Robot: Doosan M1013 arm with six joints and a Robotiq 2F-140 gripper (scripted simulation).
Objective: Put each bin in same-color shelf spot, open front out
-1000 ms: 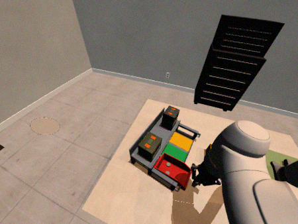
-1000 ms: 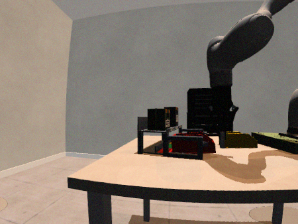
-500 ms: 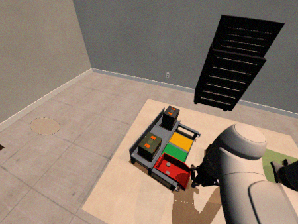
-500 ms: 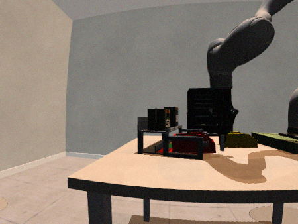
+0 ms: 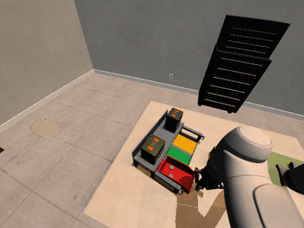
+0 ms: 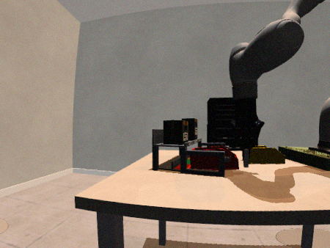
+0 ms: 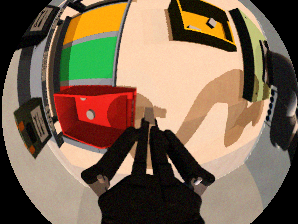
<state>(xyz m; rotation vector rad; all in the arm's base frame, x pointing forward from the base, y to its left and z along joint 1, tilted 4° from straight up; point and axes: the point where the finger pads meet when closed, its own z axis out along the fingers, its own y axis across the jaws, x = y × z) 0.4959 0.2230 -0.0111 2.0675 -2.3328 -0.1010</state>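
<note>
My hand is 12 cm short of the red bin and 1 cm to the left of it. Round my hand: yellow bin 22 cm to the right, 13 cm behind, 2 cm below; dark box 26 cm to the right, 24 cm ahead, 11 cm above.
</note>
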